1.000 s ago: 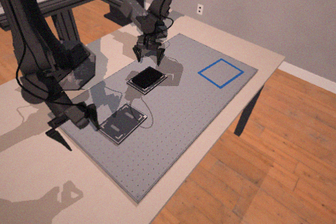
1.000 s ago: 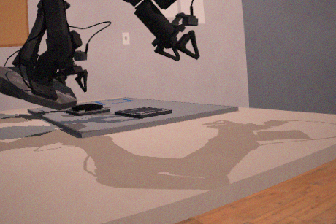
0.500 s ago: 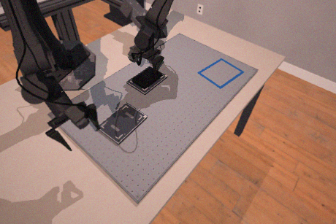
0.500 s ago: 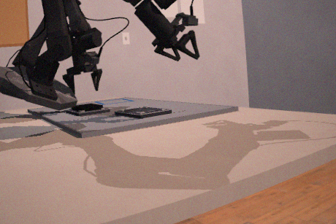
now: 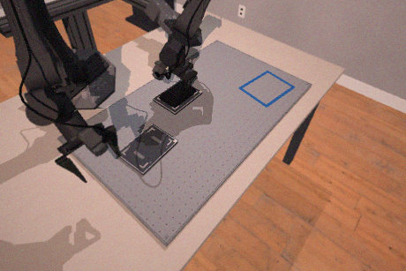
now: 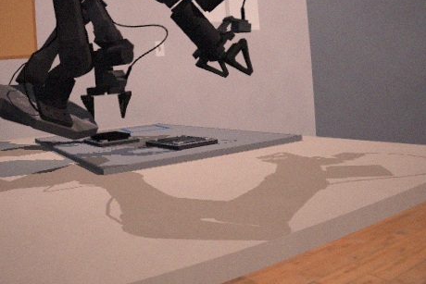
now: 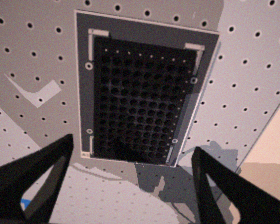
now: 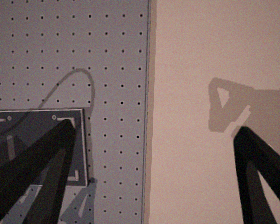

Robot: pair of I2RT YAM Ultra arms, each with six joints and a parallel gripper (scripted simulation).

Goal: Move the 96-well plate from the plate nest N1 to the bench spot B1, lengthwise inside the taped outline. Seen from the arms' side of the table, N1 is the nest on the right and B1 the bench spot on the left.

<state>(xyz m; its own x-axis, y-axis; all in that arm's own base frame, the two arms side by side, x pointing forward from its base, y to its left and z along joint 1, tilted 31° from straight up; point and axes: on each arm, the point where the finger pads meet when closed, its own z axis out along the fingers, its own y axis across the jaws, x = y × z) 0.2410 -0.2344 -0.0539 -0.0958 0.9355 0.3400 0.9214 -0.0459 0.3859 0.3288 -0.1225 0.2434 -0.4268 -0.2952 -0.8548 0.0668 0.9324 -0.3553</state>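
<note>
My left hand is 6 cm above the black 96-well plate. Round my left hand: dark nest: 25 cm to the right, 10 cm ahead, 7 cm below.
</note>
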